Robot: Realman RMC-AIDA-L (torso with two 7-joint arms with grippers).
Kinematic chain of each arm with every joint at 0, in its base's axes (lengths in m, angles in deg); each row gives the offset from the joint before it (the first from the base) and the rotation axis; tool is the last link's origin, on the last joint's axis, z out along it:
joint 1: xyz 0 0 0.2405 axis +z
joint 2: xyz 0 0 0 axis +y
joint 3: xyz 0 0 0.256 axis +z
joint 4: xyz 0 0 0 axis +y
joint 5: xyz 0 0 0.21 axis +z
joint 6: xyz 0 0 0 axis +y
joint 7: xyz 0 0 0.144 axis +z
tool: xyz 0 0 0
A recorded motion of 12 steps. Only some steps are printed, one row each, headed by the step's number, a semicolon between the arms.
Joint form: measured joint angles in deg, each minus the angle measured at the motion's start. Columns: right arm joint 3, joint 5, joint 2, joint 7, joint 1, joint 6, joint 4; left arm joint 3, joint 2, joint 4, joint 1, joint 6, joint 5, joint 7.
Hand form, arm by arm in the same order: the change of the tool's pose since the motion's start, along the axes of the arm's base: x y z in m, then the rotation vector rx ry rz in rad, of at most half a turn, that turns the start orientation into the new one. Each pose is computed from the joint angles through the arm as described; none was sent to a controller.
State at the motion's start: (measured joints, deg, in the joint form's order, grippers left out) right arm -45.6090 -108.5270 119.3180 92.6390 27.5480 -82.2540 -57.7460; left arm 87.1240 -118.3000 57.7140 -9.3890 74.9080 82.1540 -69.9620
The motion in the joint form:
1: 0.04 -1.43 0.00 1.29 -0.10 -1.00 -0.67; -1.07 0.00 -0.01 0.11 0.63 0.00 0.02
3: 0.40 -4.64 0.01 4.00 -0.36 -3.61 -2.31; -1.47 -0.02 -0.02 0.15 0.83 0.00 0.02
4: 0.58 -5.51 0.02 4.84 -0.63 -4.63 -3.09; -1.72 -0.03 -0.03 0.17 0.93 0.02 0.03
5: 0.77 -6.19 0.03 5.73 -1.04 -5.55 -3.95; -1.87 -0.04 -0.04 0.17 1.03 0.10 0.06
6: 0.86 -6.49 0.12 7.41 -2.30 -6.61 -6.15; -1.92 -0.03 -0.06 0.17 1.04 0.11 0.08
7: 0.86 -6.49 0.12 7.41 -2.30 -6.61 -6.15; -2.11 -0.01 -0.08 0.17 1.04 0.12 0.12
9: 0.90 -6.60 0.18 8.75 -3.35 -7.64 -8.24; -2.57 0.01 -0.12 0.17 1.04 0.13 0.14
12: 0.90 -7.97 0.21 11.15 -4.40 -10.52 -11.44; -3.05 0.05 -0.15 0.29 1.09 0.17 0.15
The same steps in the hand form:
1: 0.0010 -0.0026 -0.0004 -0.0237 -0.0116 -0.0105; -0.0014 0.0008 0.0037 0.0082 -0.0070 0.0046
3: 0.0038 -0.0091 -0.0002 -0.0755 -0.0382 -0.0338; -0.0019 0.0011 0.0050 0.0116 -0.0098 0.0069
4: 0.0049 -0.0120 0.0009 -0.0900 -0.0456 -0.0409; -0.0022 0.0014 0.0058 0.0140 -0.0109 0.0083
5: 0.0064 -0.0151 0.0026 -0.1009 -0.0507 -0.0506; -0.0025 0.0014 0.0061 0.0146 -0.0108 0.0080
6: 0.0088 -0.0207 0.0077 -0.1029 -0.0535 -0.0692; -0.0027 0.0015 0.0063 0.0152 -0.0105 0.0083
7: 0.0088 -0.0207 0.0077 -0.1029 -0.0535 -0.0692; -0.0031 0.0019 0.0070 0.0183 -0.0103 0.0095
9: 0.0096 -0.0255 0.0127 -0.1034 -0.0570 -0.0795; -0.0041 0.0029 0.0086 0.0251 -0.0108 0.0136
12: 0.0092 -0.0342 0.0180 -0.1333 -0.0772 -0.0911; -0.0057 0.0034 0.0104 0.0315 -0.0110 0.0193

